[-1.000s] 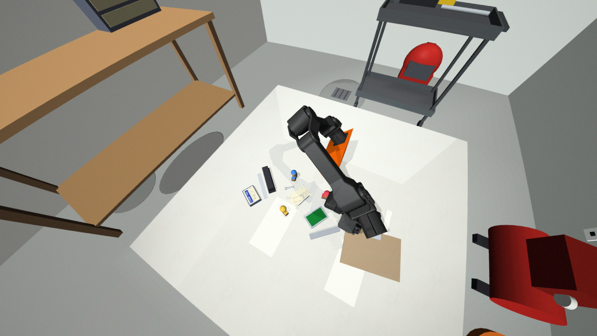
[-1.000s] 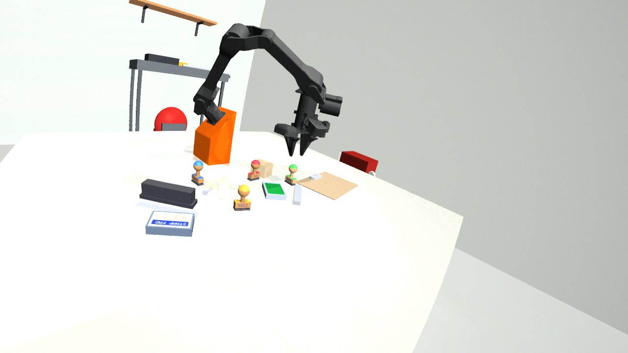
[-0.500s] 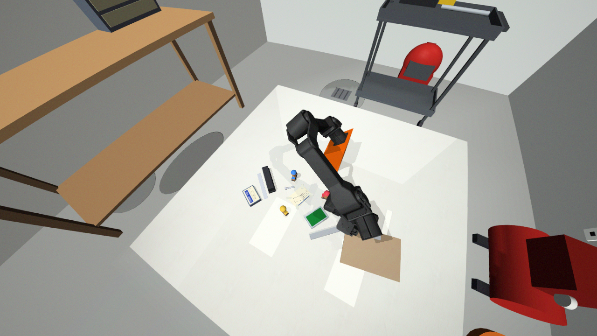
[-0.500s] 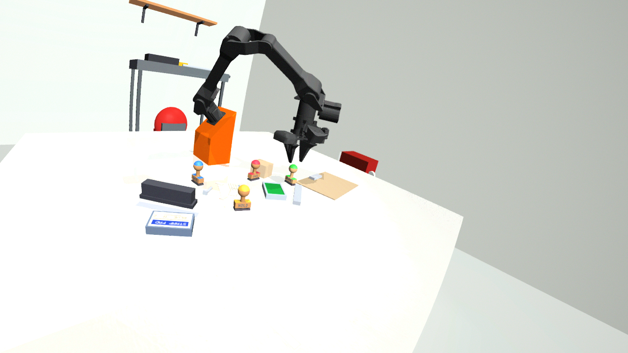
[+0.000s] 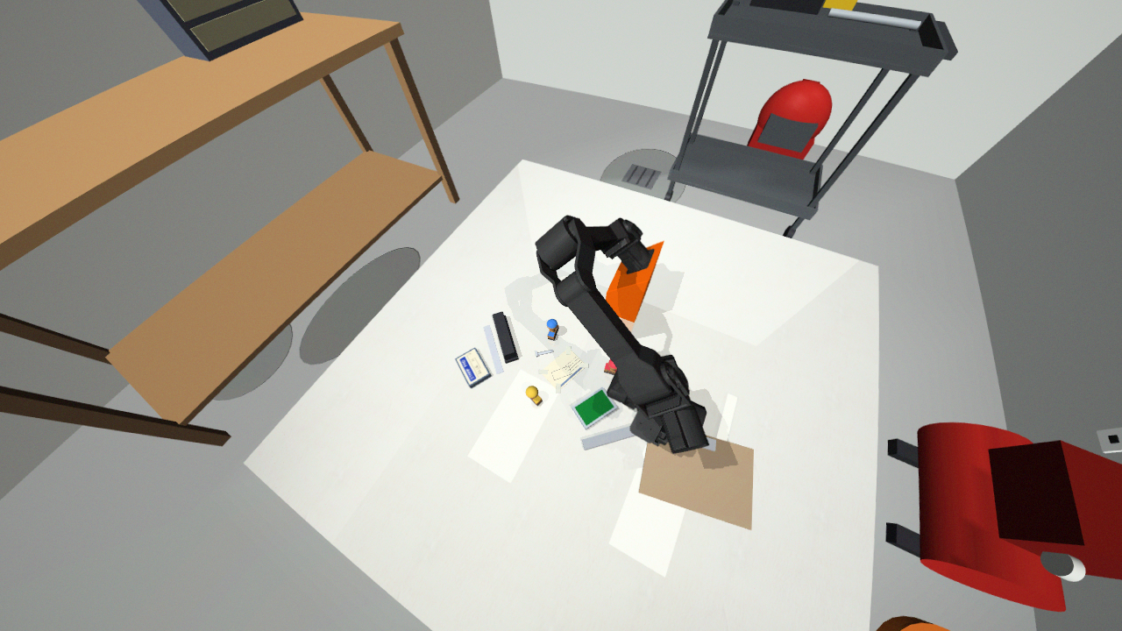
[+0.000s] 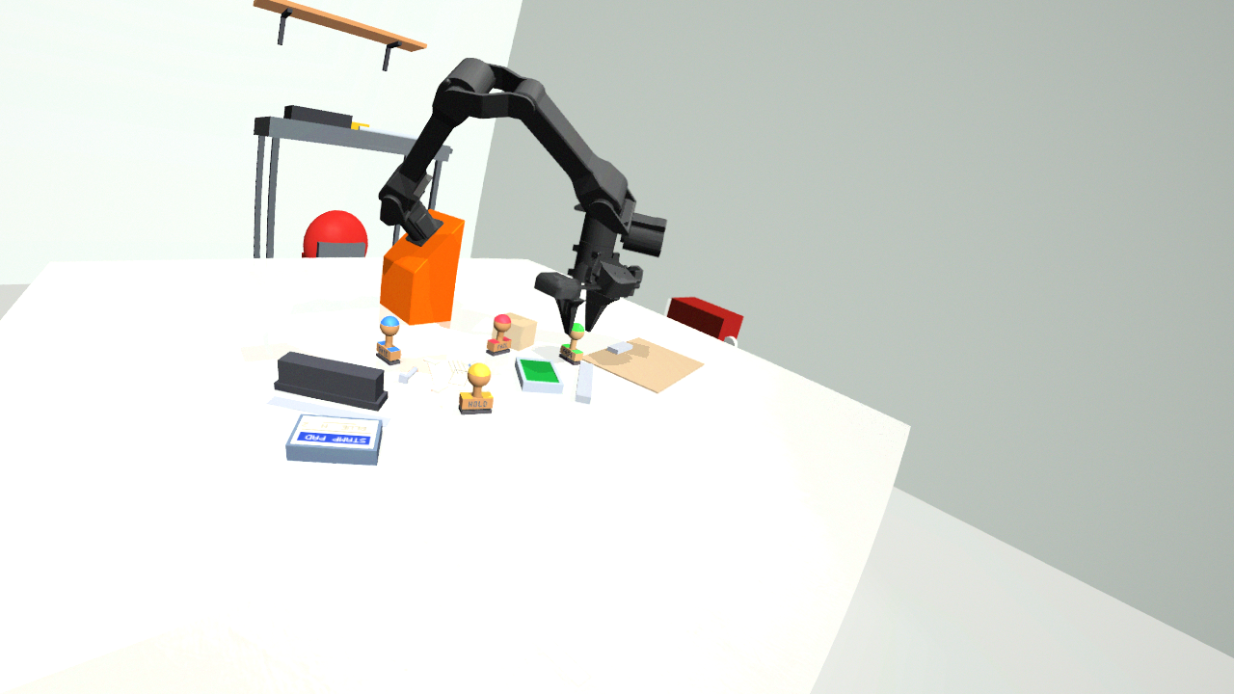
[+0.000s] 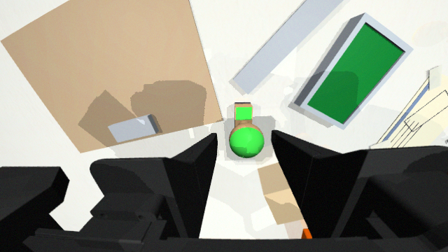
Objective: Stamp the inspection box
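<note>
Right now the green stamp is 30 mm below my gripper tip. Also, from my gripper tip: grey bar: 80 mm ahead, 50 mm to the right, 50 mm below; then green ink pad: 110 mm to the right, 50 mm below, 30 mm ahead; then red stamp: 100 mm to the right, 80 mm behind, 30 mm below.
</note>
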